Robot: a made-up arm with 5 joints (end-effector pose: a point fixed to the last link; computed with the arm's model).
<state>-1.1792 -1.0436 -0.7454 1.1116 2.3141</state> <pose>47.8 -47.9 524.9 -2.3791 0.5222 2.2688</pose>
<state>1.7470 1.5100 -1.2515 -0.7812 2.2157</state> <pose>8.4 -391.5 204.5 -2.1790 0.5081 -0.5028</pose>
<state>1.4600 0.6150 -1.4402 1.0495 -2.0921</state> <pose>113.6 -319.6 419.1 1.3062 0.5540 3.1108</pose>
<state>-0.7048 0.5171 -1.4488 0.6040 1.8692</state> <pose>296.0 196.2 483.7 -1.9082 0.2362 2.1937</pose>
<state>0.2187 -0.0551 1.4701 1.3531 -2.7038</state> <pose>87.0 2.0 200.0 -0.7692 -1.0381 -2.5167</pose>
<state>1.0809 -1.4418 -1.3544 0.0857 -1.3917</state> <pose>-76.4 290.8 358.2 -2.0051 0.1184 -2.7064</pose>
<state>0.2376 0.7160 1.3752 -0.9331 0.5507</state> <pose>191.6 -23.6 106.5 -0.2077 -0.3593 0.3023</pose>
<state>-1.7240 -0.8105 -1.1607 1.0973 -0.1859</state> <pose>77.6 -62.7 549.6 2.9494 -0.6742 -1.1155</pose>
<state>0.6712 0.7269 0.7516 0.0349 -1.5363</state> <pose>218.6 -109.2 83.1 0.0574 0.0008 -2.2562</pose>
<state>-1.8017 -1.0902 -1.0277 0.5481 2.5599</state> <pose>106.1 -162.8 530.0 -3.1410 0.0008 2.4321</pose>
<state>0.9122 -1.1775 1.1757 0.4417 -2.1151</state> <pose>155.8 -98.8 287.0 1.0546 0.5301 -2.7625</pose>
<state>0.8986 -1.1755 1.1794 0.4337 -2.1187</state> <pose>157.3 -97.9 286.6 1.0561 0.5339 -2.7496</pose>
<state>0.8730 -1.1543 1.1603 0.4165 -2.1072</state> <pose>161.4 -97.6 290.0 1.0762 0.5279 -2.7090</pose>
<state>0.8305 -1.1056 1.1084 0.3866 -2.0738</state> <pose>169.4 -98.1 298.7 1.1218 0.5062 -2.6308</pose>
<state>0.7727 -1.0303 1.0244 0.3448 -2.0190</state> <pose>181.5 -98.8 312.3 1.1894 0.4663 -2.5219</pose>
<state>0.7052 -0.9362 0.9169 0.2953 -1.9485</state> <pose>197.1 -99.1 328.9 1.2692 0.4093 -2.3992</pose>
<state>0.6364 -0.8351 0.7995 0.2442 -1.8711</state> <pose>214.5 -98.4 345.9 1.3492 0.3411 -2.2824</pose>
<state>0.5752 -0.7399 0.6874 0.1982 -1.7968</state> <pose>231.4 -96.7 361.0 1.4195 0.2717 -2.1869</pose>
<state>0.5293 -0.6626 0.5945 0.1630 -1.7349</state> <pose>245.0 -94.8 372.6 1.4737 0.2118 -2.1206</pose>
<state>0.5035 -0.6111 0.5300 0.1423 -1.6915</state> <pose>253.8 -93.9 380.3 1.5087 0.1691 -2.0848</pose>
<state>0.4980 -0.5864 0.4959 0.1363 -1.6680</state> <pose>257.4 -94.5 384.2 1.5245 0.1457 -2.0755</pose>
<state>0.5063 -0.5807 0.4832 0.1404 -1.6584</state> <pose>257.2 -96.4 385.8 1.5275 0.1362 -2.0830</pose>
